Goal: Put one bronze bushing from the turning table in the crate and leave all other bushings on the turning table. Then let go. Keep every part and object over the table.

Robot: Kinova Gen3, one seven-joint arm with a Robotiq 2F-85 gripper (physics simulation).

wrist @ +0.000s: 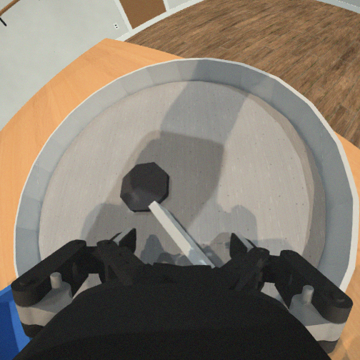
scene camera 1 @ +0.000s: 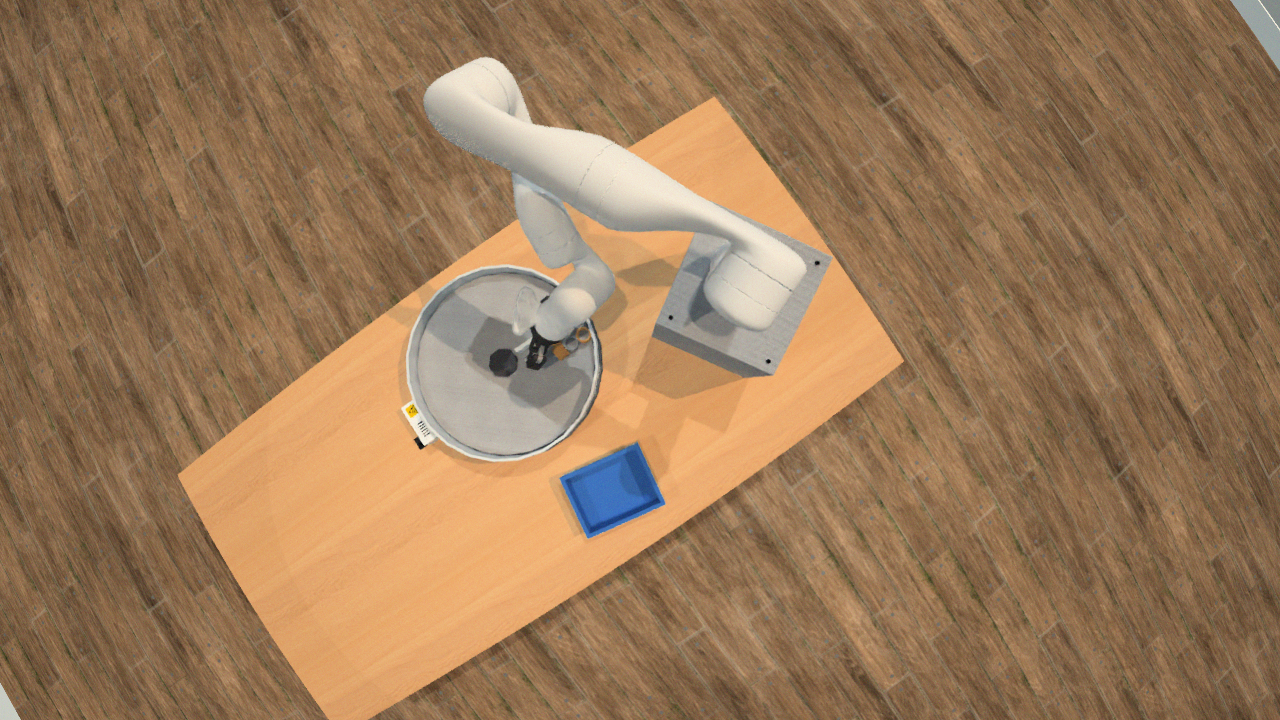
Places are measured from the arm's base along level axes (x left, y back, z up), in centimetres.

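Where they show: gripper, fingertip midpoint: (scene camera 1: pixel 533 341).
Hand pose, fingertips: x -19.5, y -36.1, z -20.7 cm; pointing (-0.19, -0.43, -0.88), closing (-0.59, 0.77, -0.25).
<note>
After its pixels a point has its place.
The turning table (scene camera 1: pixel 465 416) {x -18.5, y -58.7, z -22.9 cm} (wrist: pixel 265 130) is a round grey pan with a raised rim. In the scene view, a bronze bushing (scene camera 1: pixel 561 351) {x -13.4, y -33.2, z -19.7 cm}, a grey bushing (scene camera 1: pixel 571 342) and another bronze bushing (scene camera 1: pixel 583 334) lie in it near its right rim. Other parts there may be hidden by the arm. No bushing shows clearly in the wrist view, where the gripper body covers the lower part. My gripper (scene camera 1: pixel 537 357) {x -19.5, y -36.1, z -20.7 cm} (wrist: pixel 182 241) is open and empty over the turning table, just left of the bushings in the scene view. The blue crate (scene camera 1: pixel 612 490) {x 16.0, y -47.2, z -27.7 cm} (wrist: pixel 10 325) stands apart below the turning table.
A black octagonal knob (scene camera 1: pixel 503 362) {x -21.0, y -44.1, z -22.1 cm} (wrist: pixel 145 186) stands near the pan's middle, left of the gripper. A pale bar (wrist: pixel 175 229) runs from it towards the gripper. The grey robot base (scene camera 1: pixel 716 340) {x 6.9, y -10.8, z -4.6 cm} stands to the right. A labelled tag (scene camera 1: pixel 418 424) {x -24.6, y -67.9, z -22.4 cm} is at the pan's lower left.
</note>
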